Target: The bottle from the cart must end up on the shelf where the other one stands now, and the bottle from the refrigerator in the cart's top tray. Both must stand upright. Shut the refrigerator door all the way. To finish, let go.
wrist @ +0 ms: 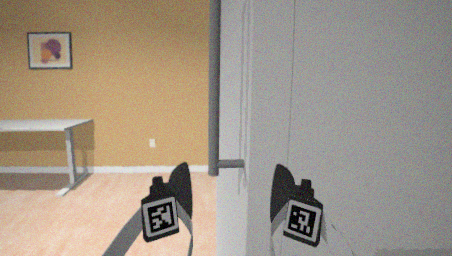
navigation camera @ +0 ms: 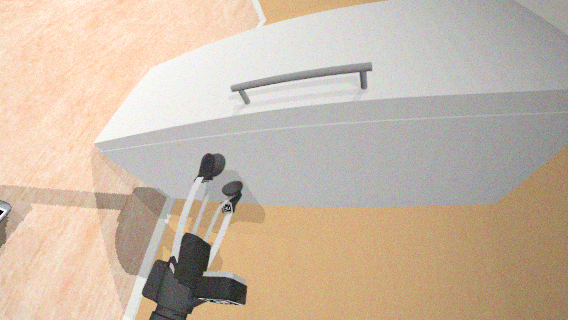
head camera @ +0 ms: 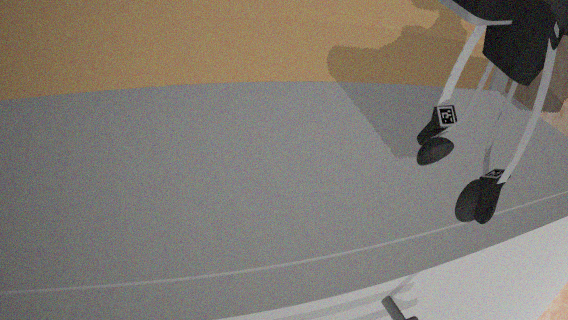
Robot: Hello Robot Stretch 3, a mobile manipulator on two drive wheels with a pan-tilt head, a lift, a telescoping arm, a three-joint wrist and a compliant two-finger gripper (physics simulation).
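Places are measured from the robot's base along level axes (x ahead, y left, z up), in millimetres.
Pixels of known places: gripper, between the fingertips: (navigation camera: 227, 168) (head camera: 445, 191).
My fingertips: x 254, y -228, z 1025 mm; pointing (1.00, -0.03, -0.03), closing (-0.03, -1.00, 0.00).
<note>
Behind a point stands the place of what it marks.
The refrigerator (head camera: 200, 175) @(x 487, y -534, z 1159 mm) (navigation camera: 390, 160) @(x 483, y -503, z 1332 mm) (wrist: 380, 125) shows its grey side and its white front door (head camera: 505, 265) @(x 542, y -256, z 646 mm) (navigation camera: 195, 95) @(x 601, y -249, z 715 mm) (wrist: 232, 110). A thin straight seam runs between door and body, and the door looks flush with the body. The grey bar handle (head camera: 393, 307) @(x 494, y -239, z 966 mm) (navigation camera: 300, 77) @(x 488, y -206, z 1126 mm) (wrist: 214, 90) is on the door's front. My gripper (head camera: 454, 177) @(x 254, y -228, z 1025 mm) (navigation camera: 222, 177) @(x 254, y -228, z 1025 mm) (wrist: 231, 182) @(x 254, y -228, z 1025 mm) is open and empty, beside the refrigerator's side near its front edge. The inside of the refrigerator is hidden. The two bottles and the cart do not show in these views.
A tan wall (head camera: 175, 45) @(x 435, y -900, z 1149 mm) (navigation camera: 400, 255) @(x 318, y -912, z 1405 mm) (wrist: 125, 90) stands behind and beside the refrigerator, with a white baseboard (navigation camera: 150, 265) @(x 72, y -927, z 85 mm). The wrist view shows a white table (wrist: 40, 125), a framed picture (wrist: 50, 50) and an outlet (wrist: 152, 143) across the wooden floor (wrist: 115, 220).
</note>
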